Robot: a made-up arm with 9 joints. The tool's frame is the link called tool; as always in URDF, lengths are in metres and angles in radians. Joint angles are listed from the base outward.
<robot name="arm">
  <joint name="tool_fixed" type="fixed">
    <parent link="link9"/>
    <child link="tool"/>
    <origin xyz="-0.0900 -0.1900 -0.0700"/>
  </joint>
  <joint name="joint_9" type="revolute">
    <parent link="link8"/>
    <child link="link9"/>
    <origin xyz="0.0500 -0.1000 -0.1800"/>
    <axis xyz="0 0 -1"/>
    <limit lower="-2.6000" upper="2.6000"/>
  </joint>
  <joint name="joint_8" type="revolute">
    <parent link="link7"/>
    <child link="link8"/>
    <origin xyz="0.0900 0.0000 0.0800"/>
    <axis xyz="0 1 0"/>
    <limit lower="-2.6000" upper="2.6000"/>
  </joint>
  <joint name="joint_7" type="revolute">
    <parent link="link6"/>
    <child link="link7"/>
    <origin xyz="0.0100 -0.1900 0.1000"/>
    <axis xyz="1 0 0"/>
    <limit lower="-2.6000" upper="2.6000"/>
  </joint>
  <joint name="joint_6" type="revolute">
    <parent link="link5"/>
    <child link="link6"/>
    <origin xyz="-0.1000 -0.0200 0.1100"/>
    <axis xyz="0 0 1"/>
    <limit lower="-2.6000" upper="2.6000"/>
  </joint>
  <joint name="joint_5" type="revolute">
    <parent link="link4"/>
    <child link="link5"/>
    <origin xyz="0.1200 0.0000 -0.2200"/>
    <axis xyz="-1 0 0"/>
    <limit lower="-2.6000" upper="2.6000"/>
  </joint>
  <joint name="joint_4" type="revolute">
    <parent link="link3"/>
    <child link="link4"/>
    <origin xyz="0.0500 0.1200 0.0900"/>
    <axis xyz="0 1 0"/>
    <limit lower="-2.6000" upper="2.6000"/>
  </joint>
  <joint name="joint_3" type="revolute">
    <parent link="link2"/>
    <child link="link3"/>
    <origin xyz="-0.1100 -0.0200 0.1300"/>
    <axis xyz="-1 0 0"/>
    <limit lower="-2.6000" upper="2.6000"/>
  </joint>
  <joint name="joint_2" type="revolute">
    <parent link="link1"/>
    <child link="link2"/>
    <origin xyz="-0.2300 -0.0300 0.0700"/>
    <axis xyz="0 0 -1"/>
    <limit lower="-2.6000" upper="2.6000"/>
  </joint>
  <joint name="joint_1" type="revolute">
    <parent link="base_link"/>
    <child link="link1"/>
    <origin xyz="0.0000 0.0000 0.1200"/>
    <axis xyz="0 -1 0"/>
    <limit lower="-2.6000" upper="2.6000"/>
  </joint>
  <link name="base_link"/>
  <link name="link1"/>
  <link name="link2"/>
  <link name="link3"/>
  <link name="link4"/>
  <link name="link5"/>
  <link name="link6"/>
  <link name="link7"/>
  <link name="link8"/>
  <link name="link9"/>
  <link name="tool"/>
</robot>
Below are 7 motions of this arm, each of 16 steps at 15 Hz.
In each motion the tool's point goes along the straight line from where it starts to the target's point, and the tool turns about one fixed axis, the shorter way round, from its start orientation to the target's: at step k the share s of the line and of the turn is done. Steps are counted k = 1, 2, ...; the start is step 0. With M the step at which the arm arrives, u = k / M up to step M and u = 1 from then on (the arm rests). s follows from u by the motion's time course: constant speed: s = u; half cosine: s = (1 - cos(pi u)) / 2; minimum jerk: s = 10 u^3 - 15 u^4 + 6 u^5.
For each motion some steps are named. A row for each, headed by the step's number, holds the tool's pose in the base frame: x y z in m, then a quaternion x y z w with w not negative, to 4 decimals.
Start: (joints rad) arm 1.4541 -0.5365 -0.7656 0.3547 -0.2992 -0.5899 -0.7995 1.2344 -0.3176
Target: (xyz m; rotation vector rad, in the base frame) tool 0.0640 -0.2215 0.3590 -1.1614 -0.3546 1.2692
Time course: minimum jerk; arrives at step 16
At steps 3, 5, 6, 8, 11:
3: -0.2226 -0.5477 -0.1272 -0.1556 0.2751 0.1879 0.9299
5: -0.1831 -0.5027 -0.0602 -0.2145 0.2196 0.2502 0.9183
6: -0.1544 -0.4701 -0.0115 -0.2558 0.1778 0.2937 0.9037
8: -0.0867 -0.3930 0.1034 -0.3474 0.0756 0.3897 0.8496
11: 0.0098 -0.2832 0.2670 -0.4586 -0.0731 0.5048 0.7277

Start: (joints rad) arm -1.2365 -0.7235 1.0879 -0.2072 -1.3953 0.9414 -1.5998 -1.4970 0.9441
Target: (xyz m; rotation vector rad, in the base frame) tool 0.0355 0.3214 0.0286 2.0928 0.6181 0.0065
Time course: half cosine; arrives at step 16
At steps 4, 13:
4: 0.3796 0.2300 0.1681 0.7431 -0.3025 0.1532 0.5770
13: 0.0695 0.3124 0.0424 0.8538 0.1974 0.0185 0.4814

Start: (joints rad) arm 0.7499 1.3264 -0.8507 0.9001 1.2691 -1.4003 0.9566 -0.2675 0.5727
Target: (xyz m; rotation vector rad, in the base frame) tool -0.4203 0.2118 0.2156 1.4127 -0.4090 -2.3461
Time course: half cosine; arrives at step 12
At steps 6, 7, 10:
6: -0.4361 0.2089 0.1450 0.4441 -0.2466 -0.8402 0.1897
7: -0.4320 0.2096 0.1633 0.4596 -0.2206 -0.8393 0.1888
10: -0.4224 0.2114 0.2061 0.4941 -0.1589 -0.8343 0.1860

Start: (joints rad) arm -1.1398 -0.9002 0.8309 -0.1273 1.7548 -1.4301 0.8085 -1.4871 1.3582
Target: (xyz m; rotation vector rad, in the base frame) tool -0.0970 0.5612 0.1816 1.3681 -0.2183 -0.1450
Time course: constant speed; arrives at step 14
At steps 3, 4, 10, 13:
3: -0.1272 0.1570 0.5954 0.7441 -0.4994 0.0422 0.4417
4: -0.1245 0.1938 0.5578 0.7426 -0.4676 0.0323 0.4783
10: -0.1080 0.4142 0.3321 0.6957 -0.2556 -0.0278 0.6707
13: -0.0997 0.5245 0.2192 0.6489 -0.1399 -0.0572 0.7457

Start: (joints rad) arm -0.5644 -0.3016 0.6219 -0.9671 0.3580 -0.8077 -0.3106 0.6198 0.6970
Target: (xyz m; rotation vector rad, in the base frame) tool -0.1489 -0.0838 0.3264 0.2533 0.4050 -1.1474
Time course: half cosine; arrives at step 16
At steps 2, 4, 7, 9, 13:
2: -0.3977 -0.2051 0.4074 -0.1752 -0.1274 -0.5454 0.8097
4: -0.3697 -0.1914 0.3982 -0.1427 -0.0917 -0.5498 0.8179
7: -0.3035 -0.1591 0.3767 -0.0648 -0.0068 -0.5547 0.8295
9: -0.2530 -0.1345 0.3603 -0.0048 0.0580 -0.5536 0.8308
13: -0.1707 -0.0944 0.3335 0.0930 0.1625 -0.5423 0.8190

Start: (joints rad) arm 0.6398 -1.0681 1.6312 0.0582 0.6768 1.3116 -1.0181 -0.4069 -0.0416
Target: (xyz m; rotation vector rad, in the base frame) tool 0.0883 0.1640 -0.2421 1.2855 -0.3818 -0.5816
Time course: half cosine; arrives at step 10
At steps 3, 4, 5, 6, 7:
3: 0.0581 0.3675 -0.1001 0.8611 -0.1309 -0.2848 0.4004
4: 0.0634 0.3317 -0.1250 0.8240 -0.1407 -0.2855 0.4687
5: 0.0693 0.2921 -0.1526 0.7771 -0.1505 -0.2843 0.5410
6: 0.0752 0.2525 -0.1803 0.7242 -0.1593 -0.2808 0.6093
7: 0.0805 0.2168 -0.2052 0.6719 -0.1661 -0.2759 0.6670

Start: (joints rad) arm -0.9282 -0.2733 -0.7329 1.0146 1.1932 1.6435 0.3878 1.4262 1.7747
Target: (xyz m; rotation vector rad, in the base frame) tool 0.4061 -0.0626 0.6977 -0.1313 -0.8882 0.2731
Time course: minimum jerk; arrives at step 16
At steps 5, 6, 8, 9, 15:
5: 0.2430 0.2619 0.5455 -0.3348 -0.0130 0.7752 0.5355
6: 0.2619 0.2242 0.5632 -0.3142 -0.0692 0.7254 0.6085
8: 0.3066 0.1353 0.6049 -0.2518 -0.1976 0.5764 0.7519
9: 0.3297 0.0894 0.6264 -0.2131 -0.2595 0.4846 0.8077
15: 0.4057 -0.0617 0.6973 -0.0642 -0.4272 0.1338 0.8919

